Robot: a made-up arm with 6 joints.
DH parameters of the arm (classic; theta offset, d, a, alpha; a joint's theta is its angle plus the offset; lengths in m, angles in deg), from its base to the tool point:
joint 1: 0 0.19 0 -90
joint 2: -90 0 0.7 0
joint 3: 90 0.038 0 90
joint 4: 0 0.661 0 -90
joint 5: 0 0 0 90
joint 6: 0 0.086 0 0
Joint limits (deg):
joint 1: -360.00..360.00
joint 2: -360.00..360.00
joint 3: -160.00..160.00
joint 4: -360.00..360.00
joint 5: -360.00..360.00
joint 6: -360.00..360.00
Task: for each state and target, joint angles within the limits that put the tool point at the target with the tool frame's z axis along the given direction. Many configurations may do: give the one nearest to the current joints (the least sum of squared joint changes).
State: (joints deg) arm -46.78 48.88 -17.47 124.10 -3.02 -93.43
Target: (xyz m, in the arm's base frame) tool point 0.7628 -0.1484 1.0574 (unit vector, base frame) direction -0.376 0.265 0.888
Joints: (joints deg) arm -14.83 78.26 -67.18 164.93 37.96 -93.43
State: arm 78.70 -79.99 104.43 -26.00 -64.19 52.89
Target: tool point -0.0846 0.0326 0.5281 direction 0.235 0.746 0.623
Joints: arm 37.07 -89.88 154.53 -57.39 -32.58 52.89
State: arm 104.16 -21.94 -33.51 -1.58 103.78 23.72
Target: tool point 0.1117 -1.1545 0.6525 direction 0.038 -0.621 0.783
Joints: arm 97.59 -40.92 -60.76 2.85 63.31 23.72
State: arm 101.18 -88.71 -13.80 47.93 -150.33 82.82
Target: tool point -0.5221 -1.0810 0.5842 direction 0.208 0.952 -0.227
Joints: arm 66.79 -80.20 16.66 39.50 -196.81 82.82
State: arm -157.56 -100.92 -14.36 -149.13 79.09 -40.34
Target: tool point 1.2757 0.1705 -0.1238 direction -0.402 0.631 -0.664
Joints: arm -173.27 -91.18 -20.32 -137.57 93.40 -40.34
